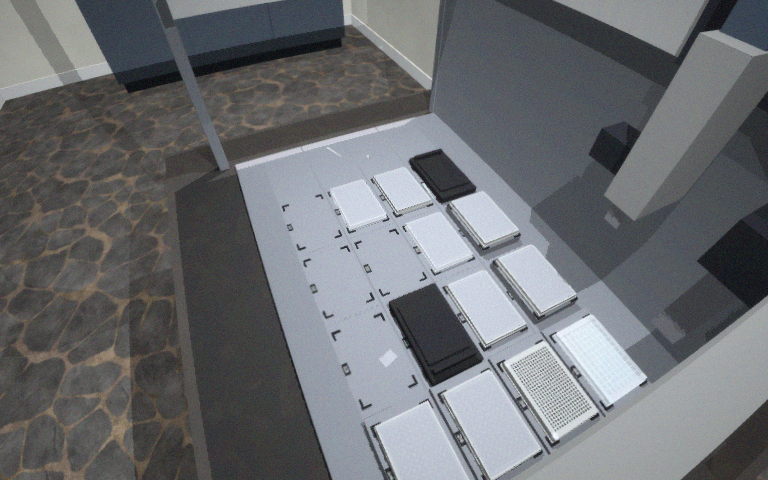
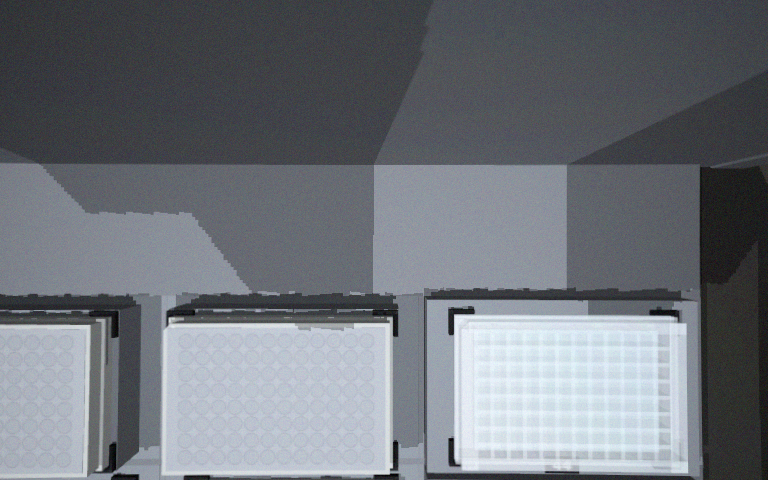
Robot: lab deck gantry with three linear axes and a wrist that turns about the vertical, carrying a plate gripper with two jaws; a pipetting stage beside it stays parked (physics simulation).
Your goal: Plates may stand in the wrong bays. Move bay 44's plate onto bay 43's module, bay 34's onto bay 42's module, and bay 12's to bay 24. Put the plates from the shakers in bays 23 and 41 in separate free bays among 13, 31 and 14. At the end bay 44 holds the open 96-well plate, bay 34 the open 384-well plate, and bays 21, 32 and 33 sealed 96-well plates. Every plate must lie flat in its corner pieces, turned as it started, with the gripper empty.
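Note:
The open clear 96-well plate lies in bay 44. The open 384-well plate lies in bay 34. Sealed plates stand on the raised modules of bay 43 and bay 42. Sealed plates also lie in bay 24, bay 14, bay 31, bay 21, bay 32 and bay 33. The black shakers in bay 23 and bay 41 carry no plate. The gripper jaws do not show.
Bay 13 shows its corner pieces and a small pale patch. Bays 11, 12 and 22 hold no plate. A beige column hangs at the right over the back of the deck. A grey post stands at the far left deck corner.

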